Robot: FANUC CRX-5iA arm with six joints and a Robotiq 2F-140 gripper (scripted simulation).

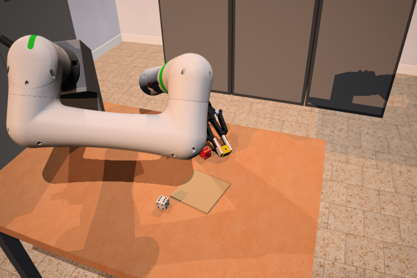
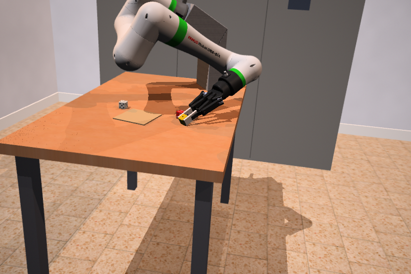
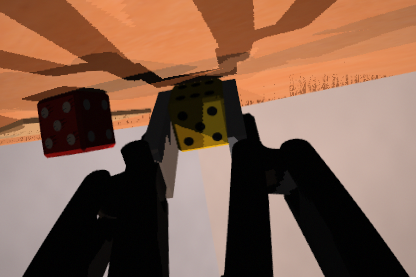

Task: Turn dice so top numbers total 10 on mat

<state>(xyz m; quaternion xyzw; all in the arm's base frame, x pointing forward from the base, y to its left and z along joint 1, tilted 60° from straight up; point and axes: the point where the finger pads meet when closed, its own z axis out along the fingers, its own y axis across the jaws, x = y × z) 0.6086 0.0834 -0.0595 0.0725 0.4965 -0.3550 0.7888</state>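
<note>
Now: hand 1 cm short of the yellow die, 1 cm to the left of it and 1 cm above it. Round my hand: white die 13 cm behind, 29 cm to the right, 1 cm below; tan mat 4 cm behind, 20 cm to the right, 3 cm below; red die 6 cm behind, 3 cm to the right, 1 cm below.
</note>
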